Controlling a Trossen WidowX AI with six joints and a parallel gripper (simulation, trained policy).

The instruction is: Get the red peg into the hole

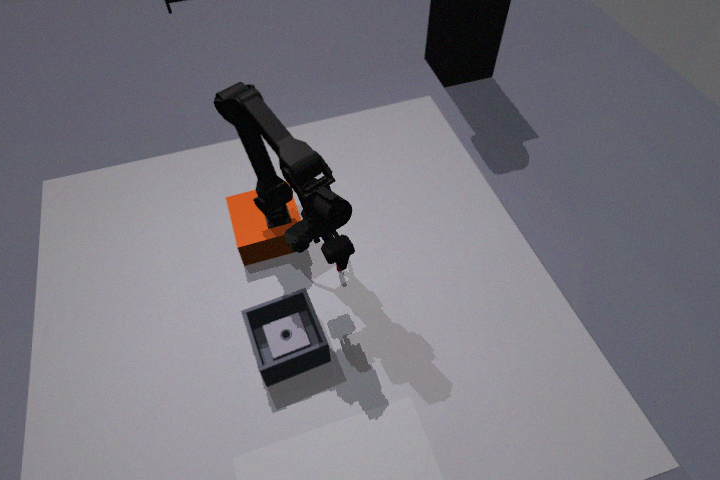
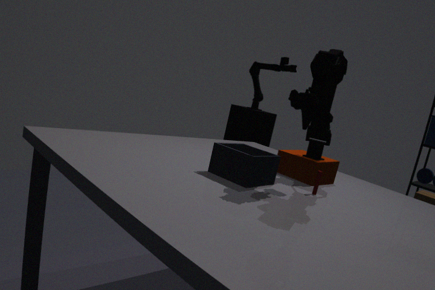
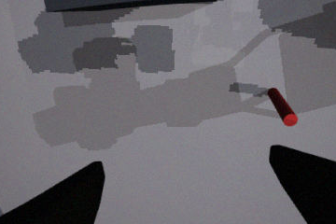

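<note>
Right now my gripper tip is 15 cm above the red peg, 9 cm past it and 2 cm to the right of it. The rest, counted from my gripper tip: pale plate 16 cm to the right, 15 cm below, 8 cm ahead; dark box 17 cm below, 16 cm to the right, 8 cm ahead.
</note>
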